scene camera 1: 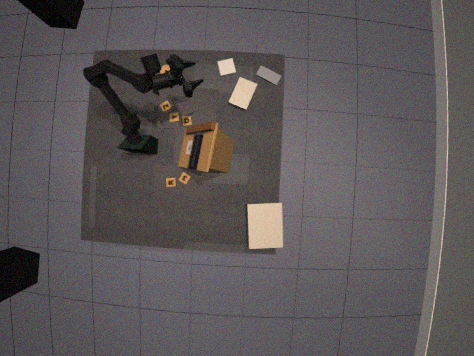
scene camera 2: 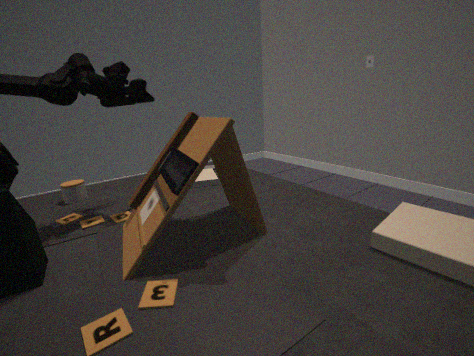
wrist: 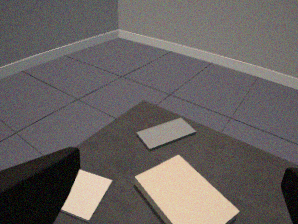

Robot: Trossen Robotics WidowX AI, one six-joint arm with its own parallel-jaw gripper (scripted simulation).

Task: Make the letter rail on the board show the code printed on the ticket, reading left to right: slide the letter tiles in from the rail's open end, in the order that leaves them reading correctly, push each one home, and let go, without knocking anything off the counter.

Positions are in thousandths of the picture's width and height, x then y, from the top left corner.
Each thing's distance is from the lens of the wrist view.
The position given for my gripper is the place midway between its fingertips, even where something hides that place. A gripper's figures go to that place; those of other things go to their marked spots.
my gripper (wrist: 609,752): 0.10 m
cream pad (wrist: 297,850): 0.49 m
grey pad (wrist: 522,614): 0.60 m
The marked spots on the cream pad and the grey pad are 0.22 m apart.
